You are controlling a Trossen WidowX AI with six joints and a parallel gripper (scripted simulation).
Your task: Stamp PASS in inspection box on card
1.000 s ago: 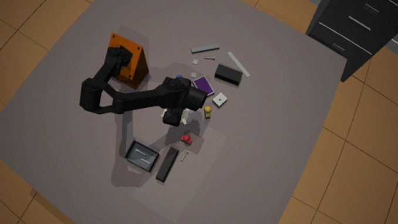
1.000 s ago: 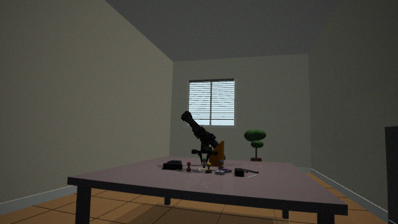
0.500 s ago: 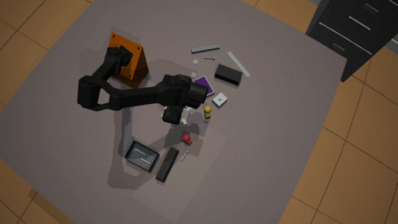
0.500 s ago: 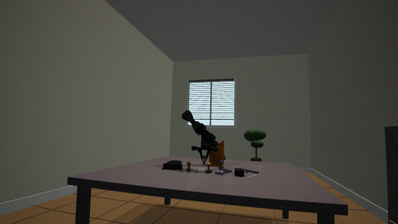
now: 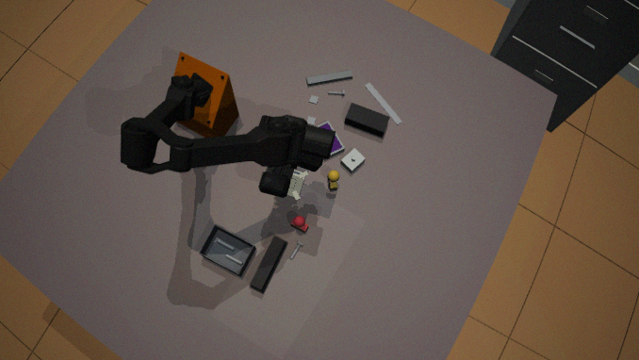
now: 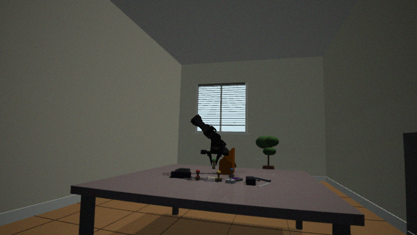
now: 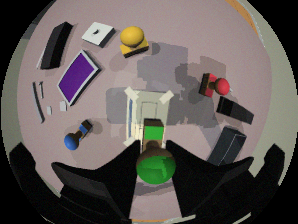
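Right now the cream card is 1 cm behind my gripper tip and 9 cm below it. From my gripper tip the other things lie so: red stamp (10 cm ahead, 7 cm to the right, 7 cm below); green-knobbed stamp (right at my gripper tip); yellow stamp (10 cm ahead, 7 cm to the left, 7 cm below).
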